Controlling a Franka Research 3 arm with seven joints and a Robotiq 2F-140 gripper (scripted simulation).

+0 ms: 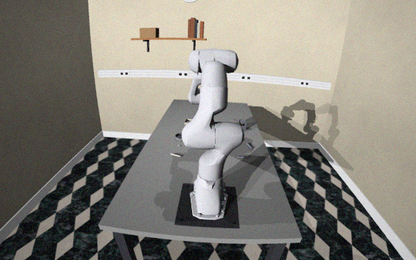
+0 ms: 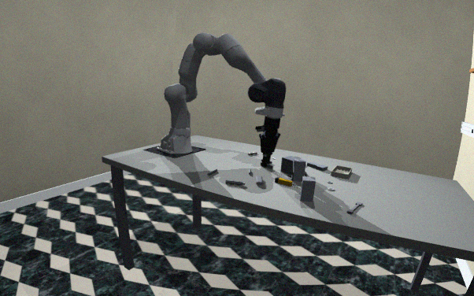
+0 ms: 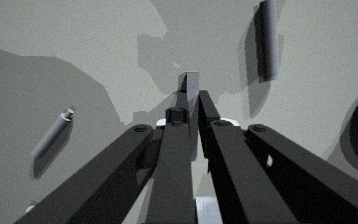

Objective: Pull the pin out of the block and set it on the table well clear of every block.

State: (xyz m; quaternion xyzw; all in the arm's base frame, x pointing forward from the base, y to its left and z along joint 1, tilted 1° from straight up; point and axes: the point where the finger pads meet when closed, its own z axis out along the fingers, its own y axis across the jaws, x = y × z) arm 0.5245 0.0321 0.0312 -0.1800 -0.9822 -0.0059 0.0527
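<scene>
Right now my hand is 30 mm above the grey square pin and 10 mm short of it. Round my hand: round dish (180 mm to the left, 80 mm ahead, 30 mm below); grey block (120 mm ahead); grey rod (80 mm to the left, 30 mm below, 30 mm behind).
</scene>
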